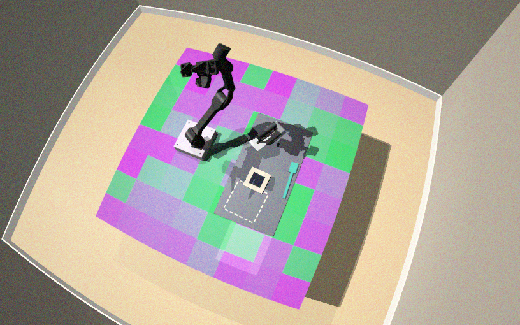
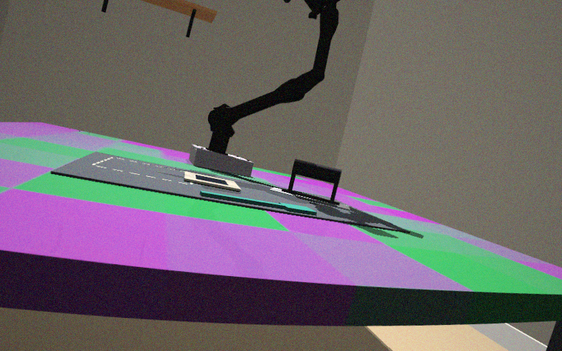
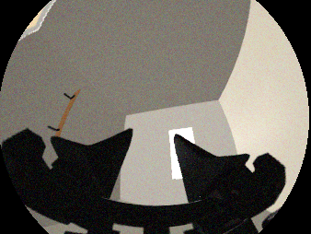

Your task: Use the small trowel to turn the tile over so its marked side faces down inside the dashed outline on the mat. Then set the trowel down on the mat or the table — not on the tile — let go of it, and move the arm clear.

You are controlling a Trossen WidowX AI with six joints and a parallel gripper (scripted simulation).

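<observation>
Now: the small trowel 67 cm below my gripper tip, 30 cm ahead of it and 15 cm to the left of it. Also, from my gripper tip: teal trowel-shaped tool: 71 cm below, 48 cm ahead, 6 cm to the right; then grey mat: 73 cm below, 34 cm ahead, 7 cm to the right; then tile: 71 cm below, 31 cm ahead, 13 cm to the right.
</observation>
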